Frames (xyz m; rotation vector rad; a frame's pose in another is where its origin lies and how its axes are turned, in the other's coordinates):
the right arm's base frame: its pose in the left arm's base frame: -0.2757 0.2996 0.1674 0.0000 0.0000 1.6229
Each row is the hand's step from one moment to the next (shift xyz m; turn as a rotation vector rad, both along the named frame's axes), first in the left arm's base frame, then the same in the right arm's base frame.
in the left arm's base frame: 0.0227 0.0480 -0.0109 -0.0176 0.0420 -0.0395
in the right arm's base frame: 0.0468 -0.0252 -0.0109 0.0429 0.0154 -0.0395
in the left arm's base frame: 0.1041 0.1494 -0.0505 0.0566 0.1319 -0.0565
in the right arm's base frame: 0.1438 -0.1117 -0.0505 0.1288 -0.0634 -0.0565
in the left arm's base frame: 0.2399 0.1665 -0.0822 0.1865 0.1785 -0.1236
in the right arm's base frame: 0.1538 -0.2482 -0.0822 0.1685 -0.1955 -0.1236
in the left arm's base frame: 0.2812 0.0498 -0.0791 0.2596 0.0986 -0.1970
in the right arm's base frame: 0.0351 -0.2834 -0.0791 0.0849 -0.2644 -0.1970
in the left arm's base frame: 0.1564 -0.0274 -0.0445 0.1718 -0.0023 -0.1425
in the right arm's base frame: -0.0355 -0.1548 -0.0445 -0.0112 -0.1714 -0.1425
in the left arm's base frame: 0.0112 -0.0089 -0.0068 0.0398 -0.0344 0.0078
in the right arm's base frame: -0.0095 -0.0107 -0.0068 -0.0364 -0.0380 0.0078
